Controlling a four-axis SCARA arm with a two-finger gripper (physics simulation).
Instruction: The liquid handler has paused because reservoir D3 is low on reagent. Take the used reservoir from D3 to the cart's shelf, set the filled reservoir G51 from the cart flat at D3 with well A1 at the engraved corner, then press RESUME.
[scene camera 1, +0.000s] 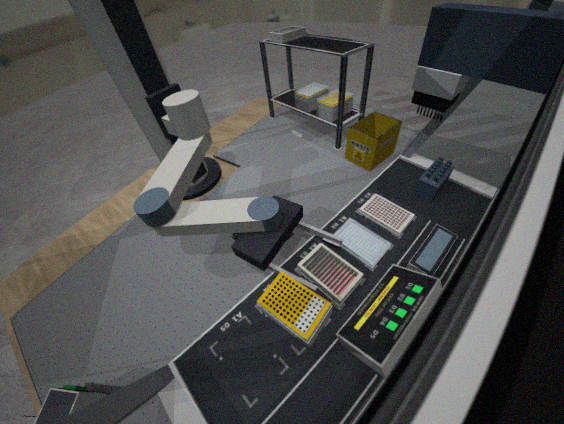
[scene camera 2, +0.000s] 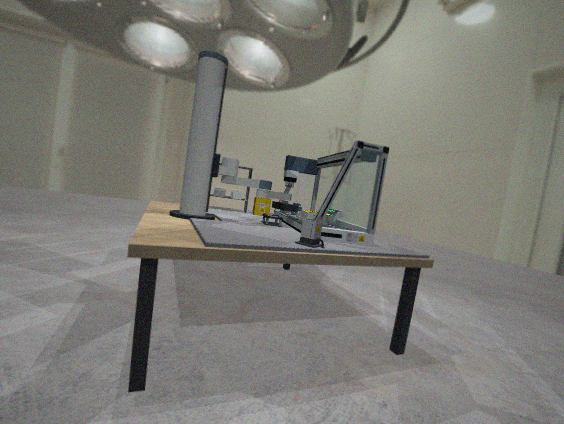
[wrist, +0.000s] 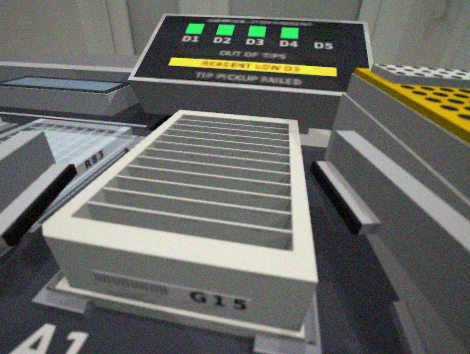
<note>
In view: my gripper (scene camera 1: 330, 264) and a clear well plate (scene camera 1: 368, 247).
The clear well plate also shows in the wrist view (wrist: 92, 148).
</note>
